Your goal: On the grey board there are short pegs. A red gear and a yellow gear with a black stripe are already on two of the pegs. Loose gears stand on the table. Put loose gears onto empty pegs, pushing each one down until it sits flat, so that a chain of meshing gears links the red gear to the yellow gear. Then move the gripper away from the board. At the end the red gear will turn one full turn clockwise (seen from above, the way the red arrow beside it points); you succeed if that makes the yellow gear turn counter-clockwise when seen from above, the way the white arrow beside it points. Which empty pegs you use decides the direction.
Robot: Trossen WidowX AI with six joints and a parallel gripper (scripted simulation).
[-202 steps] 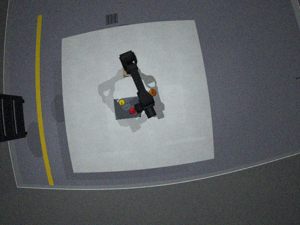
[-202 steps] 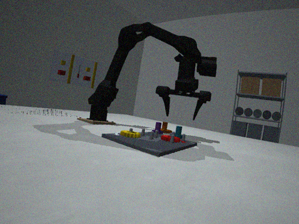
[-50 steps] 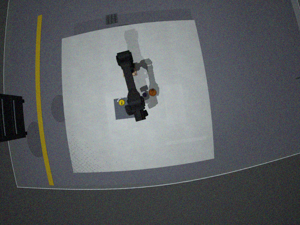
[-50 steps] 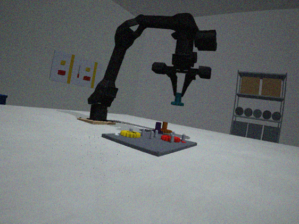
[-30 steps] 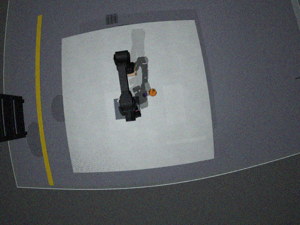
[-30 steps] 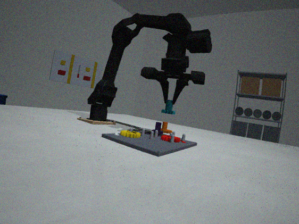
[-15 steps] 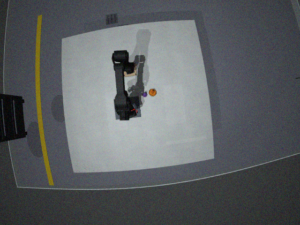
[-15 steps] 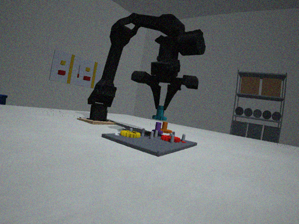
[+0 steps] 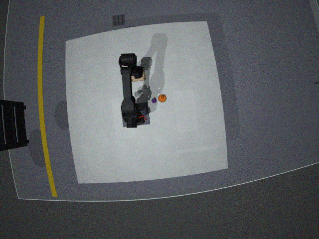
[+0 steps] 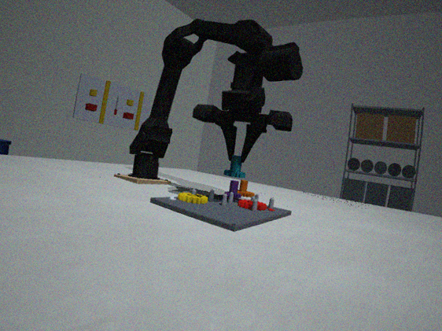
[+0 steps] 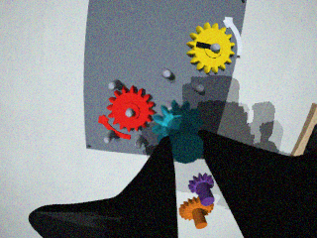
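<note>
Now: gripper tip 4 cm short of the red gear and 7 cm above it. Also, from my gripper tip: red arrow 7 cm ahead, 2 cm to the left, 8 cm below; yellow gear 5 cm behind, 6 cm to the right, 7 cm below; teal gear 1 cm below.
</note>
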